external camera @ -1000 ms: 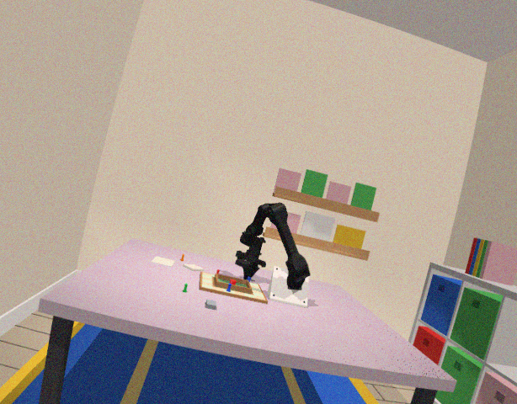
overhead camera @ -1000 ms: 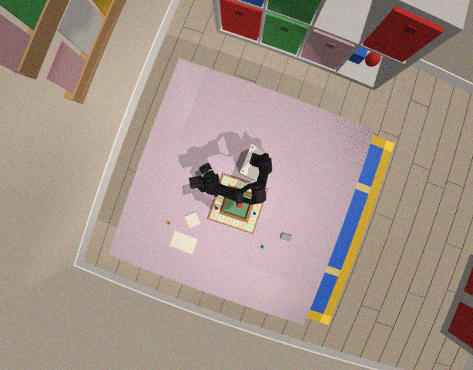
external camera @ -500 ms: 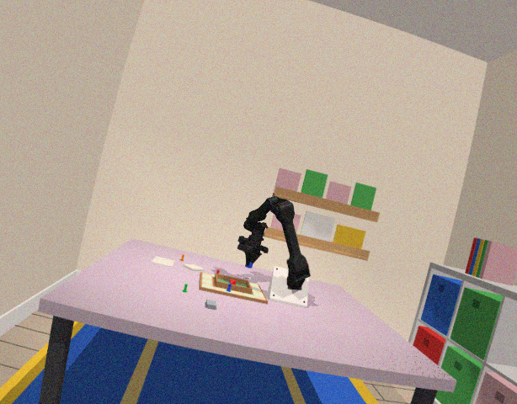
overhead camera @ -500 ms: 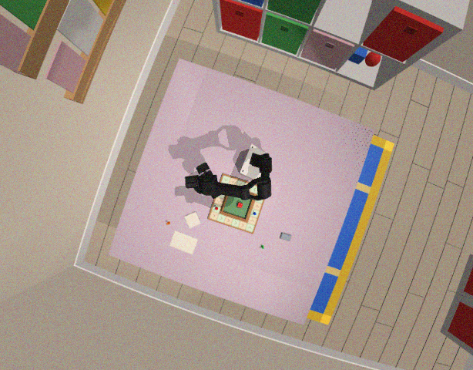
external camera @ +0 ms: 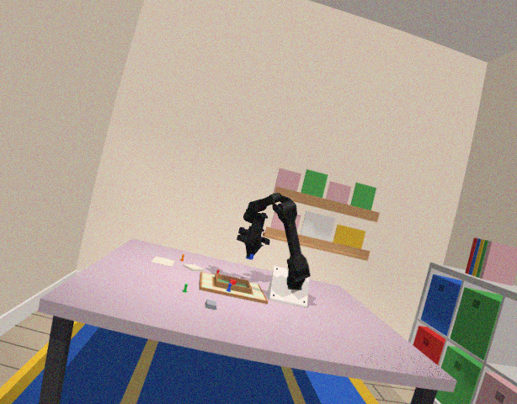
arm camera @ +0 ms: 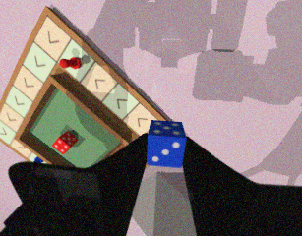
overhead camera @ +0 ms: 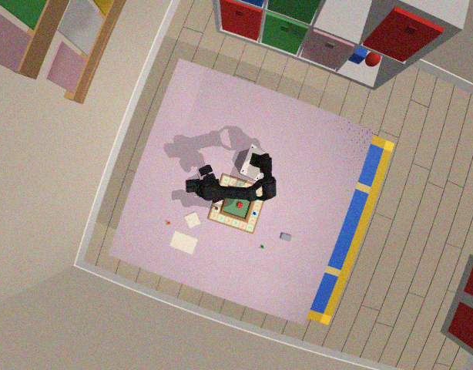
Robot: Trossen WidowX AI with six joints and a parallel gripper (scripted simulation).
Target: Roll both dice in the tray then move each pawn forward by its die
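My gripper tip is now 14 cm short of the red pawn, 10 cm above it and 5 cm to the right of it. The rest, counted from my gripper tip: green pawn 38 cm to the left, 28 cm ahead, 11 cm below; then orange pawn 31 cm ahead, 20 cm to the right, 11 cm below; then blue pawn 27 cm to the left, 10 cm below, 10 cm ahead.
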